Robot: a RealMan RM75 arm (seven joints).
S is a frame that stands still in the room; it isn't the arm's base.
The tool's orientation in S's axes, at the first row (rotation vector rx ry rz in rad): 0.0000, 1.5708, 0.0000
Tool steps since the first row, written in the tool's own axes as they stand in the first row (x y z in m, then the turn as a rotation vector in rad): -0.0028, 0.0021, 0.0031, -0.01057, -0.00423, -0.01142; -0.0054, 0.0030, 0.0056, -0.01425, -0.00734, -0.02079; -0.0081, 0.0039, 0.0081, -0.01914, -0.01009, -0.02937; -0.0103, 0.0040, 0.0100, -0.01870, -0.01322, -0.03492
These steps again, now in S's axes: 0.0031, 0.0021, 0.0028, -0.01142, -0.00423, 0.01057; 0.0056, 0.0030, 0.0054, -0.02079, -0.00734, 0.01425; 0.0081, 0.0039, 0.0081, -0.02937, -0.01009, 0.01914; 0.0100, 0.0040, 0.0103, -0.03492, -0.01322, 0.01870
